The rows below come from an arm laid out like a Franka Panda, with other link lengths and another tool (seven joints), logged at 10 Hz.
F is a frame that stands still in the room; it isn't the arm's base.
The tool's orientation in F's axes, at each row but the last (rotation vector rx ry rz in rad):
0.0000, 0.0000, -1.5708
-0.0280, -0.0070, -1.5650
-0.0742, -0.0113, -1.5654
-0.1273, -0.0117, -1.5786
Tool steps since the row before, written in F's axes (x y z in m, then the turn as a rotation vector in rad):
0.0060, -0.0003, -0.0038, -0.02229, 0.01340, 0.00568
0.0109, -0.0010, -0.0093, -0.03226, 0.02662, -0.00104
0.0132, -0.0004, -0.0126, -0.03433, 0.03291, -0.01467
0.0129, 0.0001, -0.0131, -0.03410, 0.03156, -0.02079
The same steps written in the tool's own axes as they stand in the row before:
0.0003, 0.0060, -0.0038, -0.01340, -0.02229, 0.00568
0.0009, 0.0110, -0.0092, -0.02682, -0.03209, -0.00087
-0.0002, 0.0137, -0.0121, -0.03386, -0.03359, -0.01421
-0.0013, 0.0138, -0.0121, -0.03306, -0.03290, -0.02040

